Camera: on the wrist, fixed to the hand. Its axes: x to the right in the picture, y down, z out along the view.
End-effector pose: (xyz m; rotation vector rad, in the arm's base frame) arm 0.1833 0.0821 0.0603 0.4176 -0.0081 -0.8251
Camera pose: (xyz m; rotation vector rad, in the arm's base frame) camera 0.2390 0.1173 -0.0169 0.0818 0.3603 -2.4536
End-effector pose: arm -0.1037 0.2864 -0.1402 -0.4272 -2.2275 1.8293
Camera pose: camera -0.0913 0.3861 -0.1543 1.1777 -1.6585 0.6534
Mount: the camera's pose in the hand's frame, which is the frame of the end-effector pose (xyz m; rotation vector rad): 0.0248 0.0327 -0.0928 -0.2159 -0.1169 -1.6599
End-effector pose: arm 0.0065 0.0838 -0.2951 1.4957 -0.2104 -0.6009
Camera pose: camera 0.0805 0.1509 -0.2774 1.1453 1.1008 -1.9151
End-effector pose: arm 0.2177 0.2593 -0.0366 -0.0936 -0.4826 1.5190
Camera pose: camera 0.2200 0.3075 -0.1259 0.2027 -0.5628 -0.1563
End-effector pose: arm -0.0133 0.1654 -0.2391 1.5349 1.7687 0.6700
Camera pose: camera -0.0664 0.2006 -0.1601 -0.3031 2.0391 -0.1138
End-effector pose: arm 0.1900 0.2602 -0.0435 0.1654 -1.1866 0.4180
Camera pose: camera 0.2646 0.3273 -0.0583 0.8881 -0.8460 -1.1749
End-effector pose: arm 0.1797 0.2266 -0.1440 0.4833 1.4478 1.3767
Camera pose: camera 0.0795 0.2110 -0.1421 -0.7012 1.0004 0.1069
